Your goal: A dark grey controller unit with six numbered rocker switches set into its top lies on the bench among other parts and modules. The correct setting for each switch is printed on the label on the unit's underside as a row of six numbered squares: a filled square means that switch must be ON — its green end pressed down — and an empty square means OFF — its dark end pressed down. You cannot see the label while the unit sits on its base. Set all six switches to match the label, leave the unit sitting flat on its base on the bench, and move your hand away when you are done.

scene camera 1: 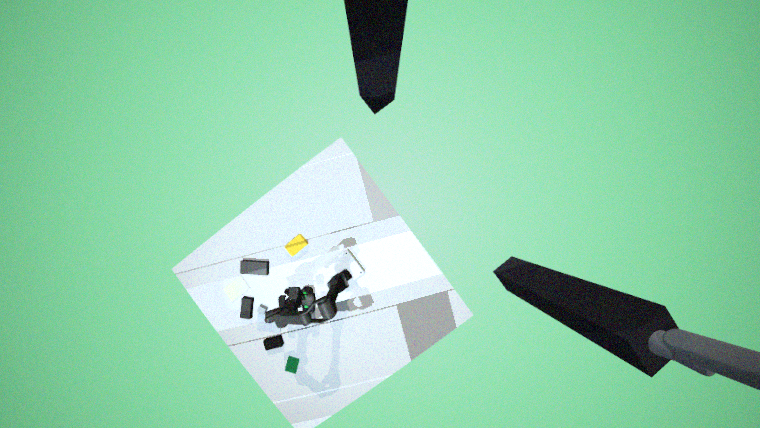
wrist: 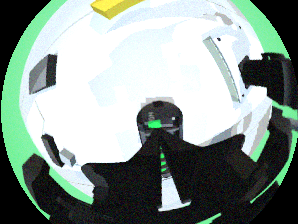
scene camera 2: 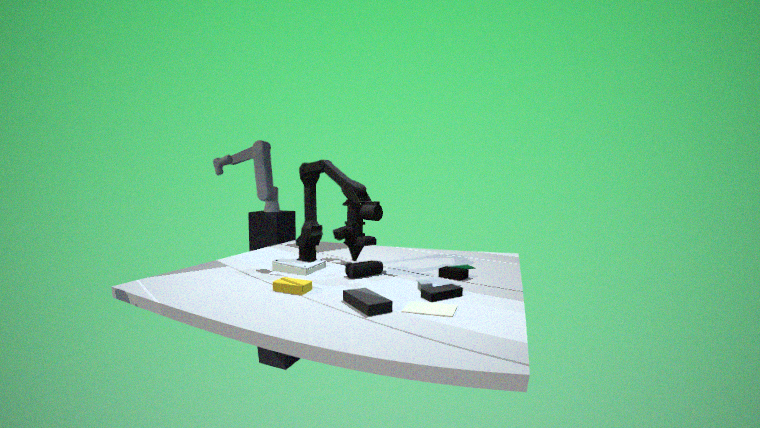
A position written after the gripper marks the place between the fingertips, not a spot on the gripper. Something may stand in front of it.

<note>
The gripper (scene camera 2: pixel 354 261) is shut, with nothing in its grasp.
The gripper is seen too in the wrist view (wrist: pixel 157 132).
</note>
